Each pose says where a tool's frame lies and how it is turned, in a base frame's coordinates. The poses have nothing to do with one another.
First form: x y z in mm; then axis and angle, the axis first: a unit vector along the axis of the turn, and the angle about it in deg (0 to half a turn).
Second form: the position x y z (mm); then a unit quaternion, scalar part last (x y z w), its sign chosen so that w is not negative. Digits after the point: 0 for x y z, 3 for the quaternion.
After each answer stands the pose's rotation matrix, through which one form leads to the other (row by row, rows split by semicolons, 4 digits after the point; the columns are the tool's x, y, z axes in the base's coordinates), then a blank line. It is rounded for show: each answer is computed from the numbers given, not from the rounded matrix.
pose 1, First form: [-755 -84 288 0.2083 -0.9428 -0.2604 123.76]
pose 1, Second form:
[-755 -84 288 0.184 -0.831 -0.230 0.471]
-0.4882 -0.0890 -0.8682; -0.5220 0.8270 0.2087; 0.6994 0.5551 -0.4502

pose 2, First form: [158 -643 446 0.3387 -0.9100 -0.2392 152.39]
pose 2, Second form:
[158 -643 446 0.329 -0.884 -0.232 0.239]
-0.6698 -0.4705 -0.5745; -0.6922 0.6757 0.2536; 0.2689 0.5675 -0.7782

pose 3, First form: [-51 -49 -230 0.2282 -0.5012 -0.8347 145.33]
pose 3, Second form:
[-51 -49 -230 0.218 -0.478 -0.797 0.298]
-0.7275 0.2664 -0.6322; -0.6833 -0.3646 0.6326; -0.0620 0.8922 0.4473

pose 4, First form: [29 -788 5 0.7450 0.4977 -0.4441 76.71]
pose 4, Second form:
[29 -788 5 0.462 0.309 -0.276 0.784]
0.6573 0.7178 0.2296; -0.1467 0.4207 -0.8953; -0.7392 0.5548 0.3818

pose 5, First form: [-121 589 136 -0.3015 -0.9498 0.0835 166.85]
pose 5, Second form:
[-121 589 136 -0.300 -0.944 0.083 0.115]
-0.7944 0.5462 -0.2658; 0.5842 0.8068 -0.0879; 0.1664 -0.2251 -0.9600

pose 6, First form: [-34 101 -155 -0.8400 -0.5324 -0.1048 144.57]
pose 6, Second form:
[-34 101 -155 -0.800 -0.507 -0.100 0.304]
0.4657 0.8723 -0.1489; 0.7508 -0.3004 0.5882; 0.4684 -0.3857 -0.7949

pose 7, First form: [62 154 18 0.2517 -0.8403 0.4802 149.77]
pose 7, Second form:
[62 154 18 0.243 -0.811 0.464 0.261]
-0.7459 -0.6360 -0.1978; -0.1525 0.4521 -0.8788; 0.6483 -0.6254 -0.4342

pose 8, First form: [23 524 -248 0.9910 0.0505 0.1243 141.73]
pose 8, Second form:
[23 524 -248 0.936 0.048 0.117 0.328]
0.9679 0.0123 0.2511; 0.1663 -0.7805 -0.6026; 0.1886 0.6250 -0.7575

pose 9, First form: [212 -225 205 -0.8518 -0.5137 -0.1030 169.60]
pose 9, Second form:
[212 -225 205 -0.848 -0.512 -0.103 0.091]
0.4555 0.8865 0.0813; 0.8493 -0.4602 0.2587; 0.2667 -0.0488 -0.9625

